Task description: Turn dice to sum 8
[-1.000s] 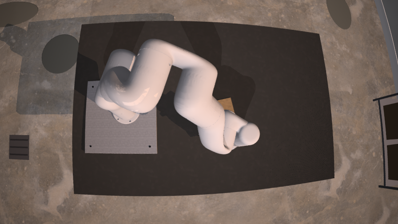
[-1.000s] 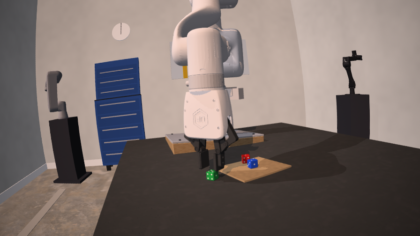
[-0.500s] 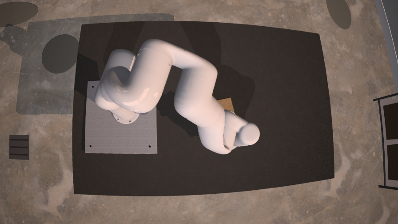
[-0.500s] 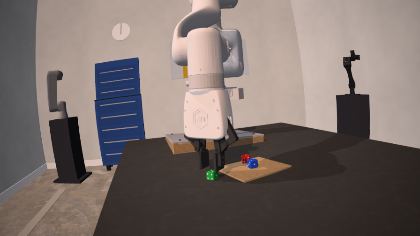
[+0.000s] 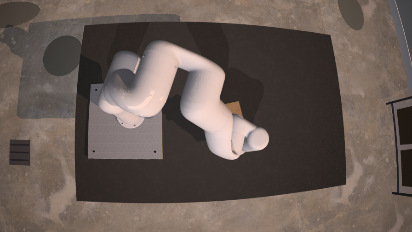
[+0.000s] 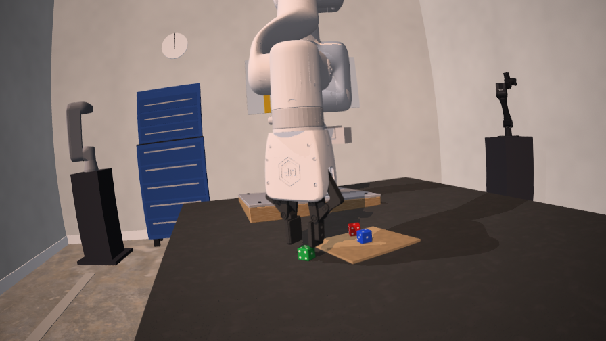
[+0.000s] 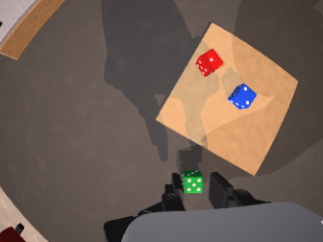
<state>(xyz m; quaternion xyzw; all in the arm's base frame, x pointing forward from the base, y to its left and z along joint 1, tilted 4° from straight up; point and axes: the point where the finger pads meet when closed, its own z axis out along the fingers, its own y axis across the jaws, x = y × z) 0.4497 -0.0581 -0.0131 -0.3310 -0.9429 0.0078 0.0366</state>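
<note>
The green die lies 4 cm below my hand. The rest, counted from my hand: tan mat: 4 cm behind, 10 cm to the left, 4 cm below; then red die: 9 cm behind, 9 cm to the left, 3 cm below; then blue die: 4 cm behind, 10 cm to the left, 3 cm below.
</note>
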